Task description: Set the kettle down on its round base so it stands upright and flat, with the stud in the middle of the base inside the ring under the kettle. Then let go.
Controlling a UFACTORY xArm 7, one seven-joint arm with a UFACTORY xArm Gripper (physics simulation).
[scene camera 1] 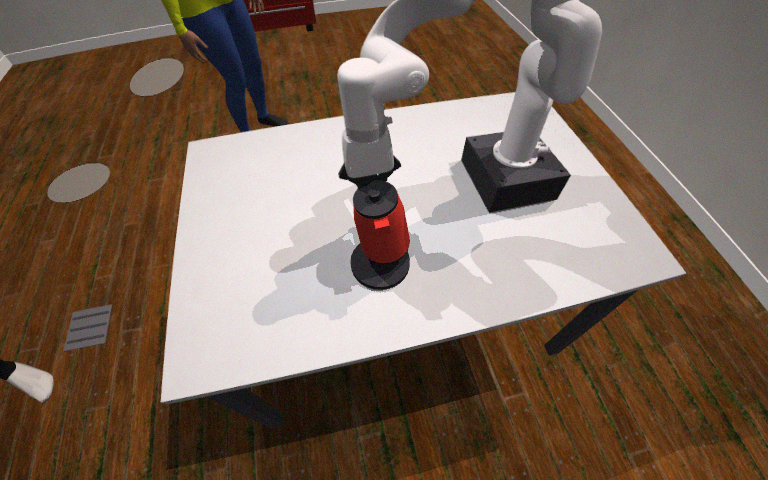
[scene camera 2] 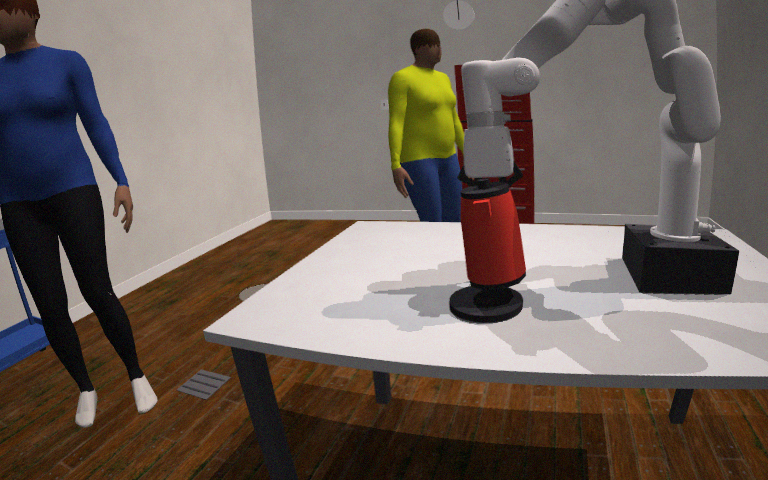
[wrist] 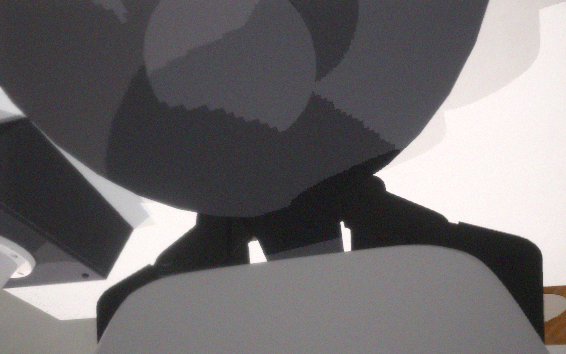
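The red kettle [scene camera 1: 384, 232] [scene camera 2: 492, 243] [wrist: 240, 165] hangs low over its round black base [scene camera 1: 379, 279] [scene camera 2: 485, 314]. It leans a little, its lower end towards the right in both scene views. In scene camera 2 a small gap shows between the kettle's underside and the base, and the underside sits somewhat right of the base's middle. The stud and the ring under the kettle cannot be made out. My gripper [scene camera 1: 370, 180] [scene camera 2: 488, 182] [wrist: 297, 231] is shut on the kettle behind its black lid; the grip itself is mostly hidden.
The base lies on the white table [scene camera 1: 237, 339] [scene camera 2: 317, 333]. The arm's black mounting block [scene camera 1: 512, 183] [scene camera 2: 682, 266] stands on the table to the right. A person in a yellow top [scene camera 2: 424, 113] stands behind the table, and one in blue [scene camera 2: 45, 113] stands at the left.
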